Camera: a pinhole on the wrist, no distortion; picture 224 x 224 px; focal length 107.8 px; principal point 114.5 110.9 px. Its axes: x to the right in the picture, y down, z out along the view. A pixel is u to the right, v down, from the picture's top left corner.
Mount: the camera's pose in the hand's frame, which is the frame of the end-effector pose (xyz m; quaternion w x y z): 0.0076 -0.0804 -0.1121 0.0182 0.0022 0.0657 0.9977
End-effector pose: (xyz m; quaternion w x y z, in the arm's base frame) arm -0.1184 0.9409 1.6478 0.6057 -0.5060 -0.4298 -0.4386
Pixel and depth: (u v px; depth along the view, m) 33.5 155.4 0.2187
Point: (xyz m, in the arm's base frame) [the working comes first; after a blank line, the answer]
In the camera's frame: -0.1643 0.0903 0.2187

-0.2278 1.0244 1.8603
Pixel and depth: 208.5 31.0 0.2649
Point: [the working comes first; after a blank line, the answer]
In the camera's frame: 0.2310 -0.1963 0.2649

-0.0287 1.1018 1.4188
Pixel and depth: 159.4 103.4 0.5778
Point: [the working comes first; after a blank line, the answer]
In the camera's frame: 0.2407 -0.0402 0.5778

-0.1669 1.4187 1.4720
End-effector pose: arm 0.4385 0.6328 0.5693 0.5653 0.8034 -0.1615 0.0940
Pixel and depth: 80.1 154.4 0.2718
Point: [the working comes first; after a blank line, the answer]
In the camera's frame: -0.0867 0.1097 0.2718

0.5761 0.5060 0.4037
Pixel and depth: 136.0 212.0 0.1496
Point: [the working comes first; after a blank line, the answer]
In the camera's frame: 0.0298 0.1403 0.1496

0.4850 0.6468 0.3673
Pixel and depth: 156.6 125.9 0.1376
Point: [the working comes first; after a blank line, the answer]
In the camera's frame: 0.0537 0.0191 0.1376

0.4240 0.6390 0.4751
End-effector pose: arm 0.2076 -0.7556 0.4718 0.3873 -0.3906 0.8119 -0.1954
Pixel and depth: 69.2 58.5 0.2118
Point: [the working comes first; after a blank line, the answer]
In the camera's frame: -0.0890 -0.1030 0.2118

0.2110 -0.8082 0.3423
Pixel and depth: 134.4 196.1 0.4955
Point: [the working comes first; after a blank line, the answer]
In the camera's frame: 0.0915 0.3916 0.4955

0.7748 -0.9351 0.4963
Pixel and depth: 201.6 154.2 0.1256
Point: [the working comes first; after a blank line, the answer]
In the camera's frame: 0.1015 0.0504 0.1256

0.3133 -0.7496 0.5733
